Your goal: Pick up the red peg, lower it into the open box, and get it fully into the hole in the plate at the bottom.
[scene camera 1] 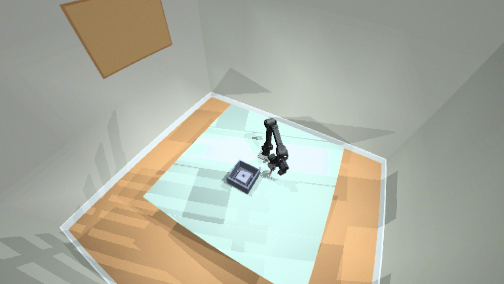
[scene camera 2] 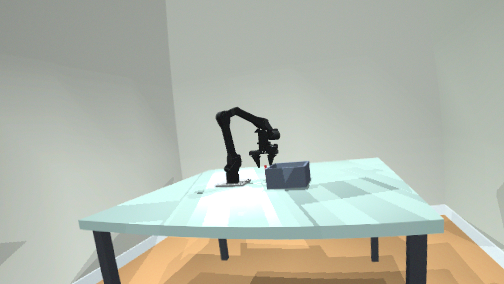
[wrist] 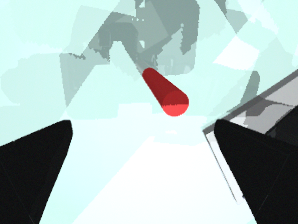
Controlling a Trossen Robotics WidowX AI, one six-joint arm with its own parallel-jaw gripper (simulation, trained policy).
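You'd find my gripper in the pictures, along with a red peg.
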